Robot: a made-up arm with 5 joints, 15 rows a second.
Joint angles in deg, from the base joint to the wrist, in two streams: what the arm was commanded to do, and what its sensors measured. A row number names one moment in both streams.
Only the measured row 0 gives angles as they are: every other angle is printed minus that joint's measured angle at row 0.
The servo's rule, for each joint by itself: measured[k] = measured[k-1] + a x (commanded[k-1-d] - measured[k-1]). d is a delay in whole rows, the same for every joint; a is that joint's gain. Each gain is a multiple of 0.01, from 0.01 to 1. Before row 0 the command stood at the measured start. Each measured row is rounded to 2 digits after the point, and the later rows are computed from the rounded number. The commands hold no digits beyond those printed.
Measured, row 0:
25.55 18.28 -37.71 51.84 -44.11
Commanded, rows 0 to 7:
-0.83 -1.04 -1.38 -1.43 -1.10
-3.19 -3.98 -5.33 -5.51 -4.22
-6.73 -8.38 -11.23 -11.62 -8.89
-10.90 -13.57 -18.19 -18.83 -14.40
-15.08 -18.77 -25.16 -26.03 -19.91
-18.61 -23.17 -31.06 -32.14 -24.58
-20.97 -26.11 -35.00 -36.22 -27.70
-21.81 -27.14 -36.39 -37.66 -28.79
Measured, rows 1 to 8:
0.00 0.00 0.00 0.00 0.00
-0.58 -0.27 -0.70 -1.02 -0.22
-2.41 -1.23 -3.06 -4.21 -1.02
-5.43 -3.09 -7.23 -9.47 -2.59
-9.26 -5.81 -12.82 -16.12 -4.95
-13.33 -9.18 -19.11 -23.16 -7.94
-17.03 -12.82 -25.20 -29.54 -11.27
-19.79 -16.28 -30.20 -34.28 -14.56
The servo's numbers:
d 1
a 0.70 0.26 0.51 0.71 0.20

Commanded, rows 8 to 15:
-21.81 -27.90 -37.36 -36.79 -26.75
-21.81 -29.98 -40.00 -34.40 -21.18
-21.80 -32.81 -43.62 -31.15 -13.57
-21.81 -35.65 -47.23 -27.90 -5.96
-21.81 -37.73 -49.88 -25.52 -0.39
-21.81 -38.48 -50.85 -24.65 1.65
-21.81 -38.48 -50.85 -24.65 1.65
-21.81 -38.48 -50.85 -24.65 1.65
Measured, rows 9 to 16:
-21.20 -19.10 -33.36 -36.68 -17.41
-21.63 -21.39 -35.40 -36.76 -19.28
-21.76 -23.62 -37.75 -35.08 -19.66
-21.79 -26.01 -40.74 -32.29 -18.44
-21.80 -28.52 -44.05 -29.17 -15.94
-21.81 -30.91 -47.02 -26.58 -12.83
-21.81 -32.88 -48.97 -25.21 -9.93
-21.81 -34.34 -49.93 -24.81 -7.61

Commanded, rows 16 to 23:
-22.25 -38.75 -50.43 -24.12 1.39
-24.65 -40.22 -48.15 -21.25 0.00
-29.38 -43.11 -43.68 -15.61 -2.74
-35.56 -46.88 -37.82 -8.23 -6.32
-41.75 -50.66 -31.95 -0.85 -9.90
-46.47 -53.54 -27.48 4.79 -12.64
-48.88 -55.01 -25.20 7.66 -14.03
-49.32 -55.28 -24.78 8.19 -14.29
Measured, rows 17 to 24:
-21.81 -35.42 -50.40 -24.70 -5.76
-22.12 -36.29 -50.42 -24.29 -4.33
-23.89 -37.31 -49.26 -22.13 -3.46
-27.73 -38.82 -46.41 -17.50 -3.32
-33.21 -40.92 -42.03 -10.92 -3.92
-39.19 -43.45 -36.89 -3.77 -5.12
-44.29 -46.07 -32.09 2.31 -6.62
-47.50 -48.39 -28.58 6.11 -8.10

